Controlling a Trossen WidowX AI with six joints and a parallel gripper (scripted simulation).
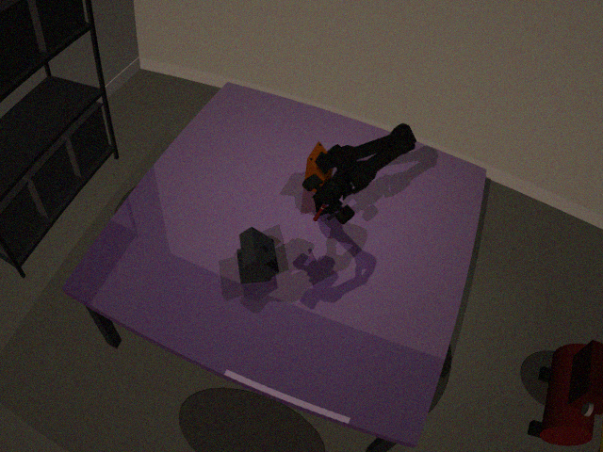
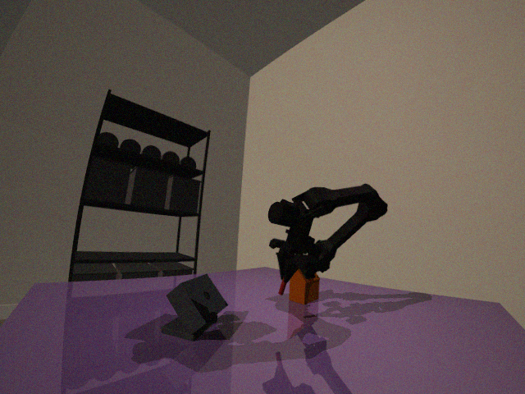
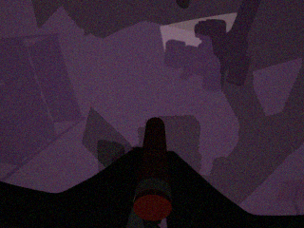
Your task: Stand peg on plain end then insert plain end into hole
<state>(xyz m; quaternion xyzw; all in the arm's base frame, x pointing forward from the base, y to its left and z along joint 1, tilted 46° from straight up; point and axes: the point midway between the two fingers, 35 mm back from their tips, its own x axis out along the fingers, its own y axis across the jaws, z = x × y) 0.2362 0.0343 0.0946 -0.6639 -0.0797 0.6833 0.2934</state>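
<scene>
The dark sloped panel lies 200 mm ahead of my gripper tip, 120 mm to the right of it and 50 mm below it. Also, from my gripper tip: red peg (20 mm above).
</scene>
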